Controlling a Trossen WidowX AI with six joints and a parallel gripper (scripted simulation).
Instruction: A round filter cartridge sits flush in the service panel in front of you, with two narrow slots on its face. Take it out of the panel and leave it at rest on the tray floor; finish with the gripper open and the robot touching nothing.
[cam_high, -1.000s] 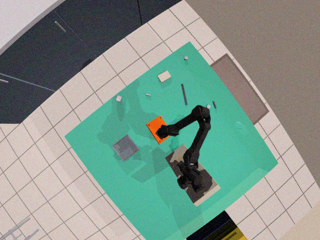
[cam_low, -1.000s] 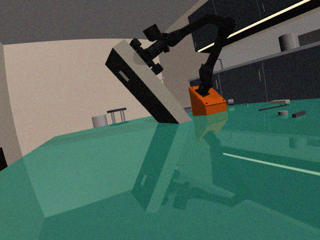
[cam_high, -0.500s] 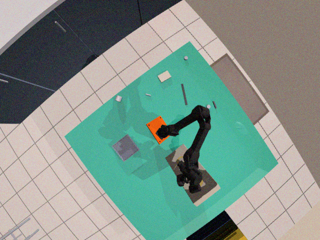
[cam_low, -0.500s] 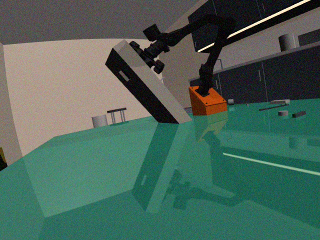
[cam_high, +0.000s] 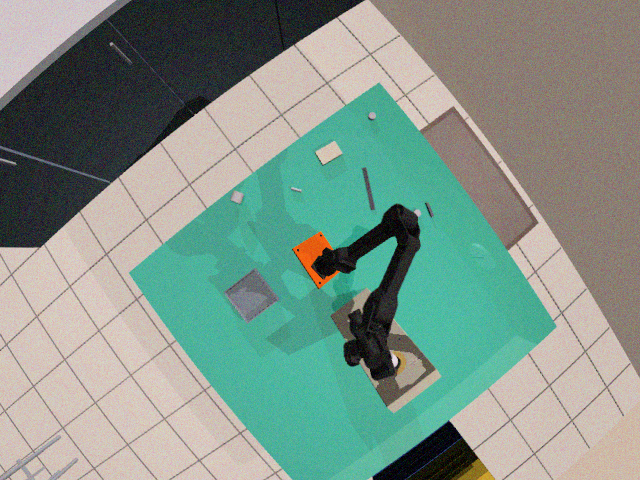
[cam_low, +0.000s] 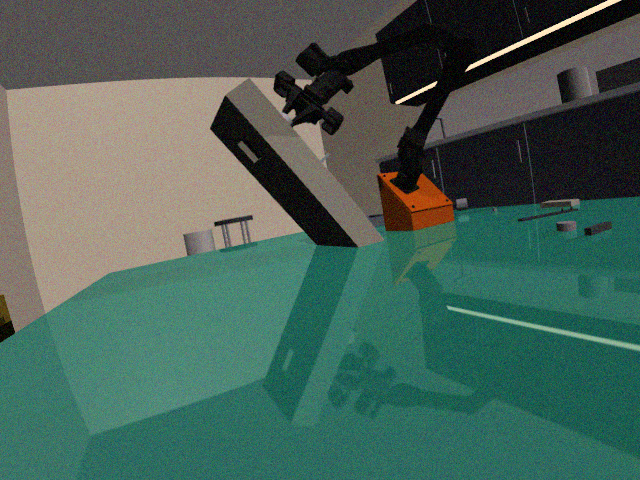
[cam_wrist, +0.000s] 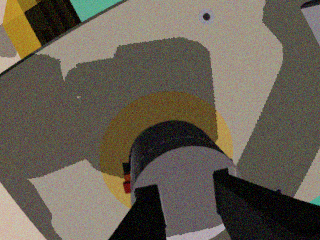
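Now: the grey service panel 10 mm ahead of my gripper tip, 10 mm to the left of it and 110 mm below it. Round my gripper tip: round grey filter cartridge (10 mm ahead, 10 mm below); then beige block (610 mm behind, 370 mm to the left, 280 mm below); then grey square tray (420 mm behind, 230 mm to the right, 280 mm below).
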